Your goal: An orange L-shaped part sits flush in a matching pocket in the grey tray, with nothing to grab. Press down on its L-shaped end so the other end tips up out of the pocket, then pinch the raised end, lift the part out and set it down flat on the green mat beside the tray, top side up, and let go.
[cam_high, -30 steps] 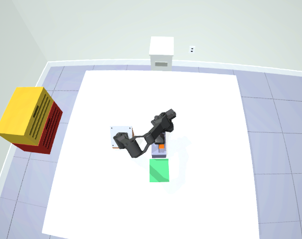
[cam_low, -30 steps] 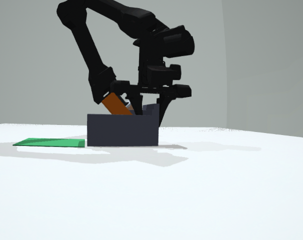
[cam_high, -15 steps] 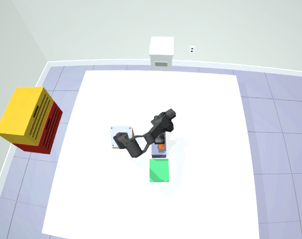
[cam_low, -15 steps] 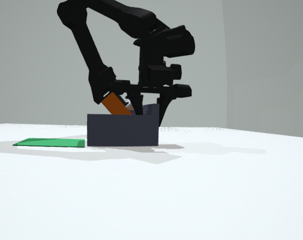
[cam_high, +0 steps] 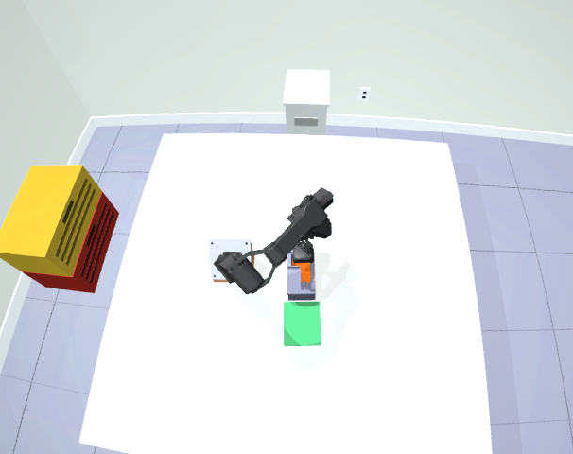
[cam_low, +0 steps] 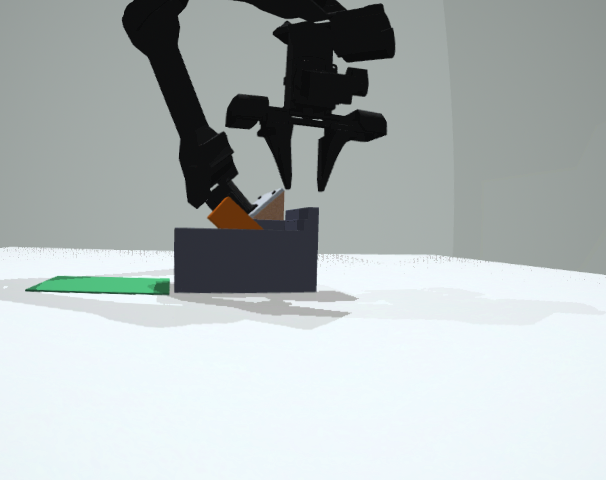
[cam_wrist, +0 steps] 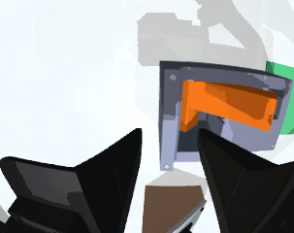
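My gripper tip is 70 mm above the orange L-shaped part and 50 mm to the left of it. The rest, counted from my gripper tip: green mat: 230 mm to the right, 130 mm below.
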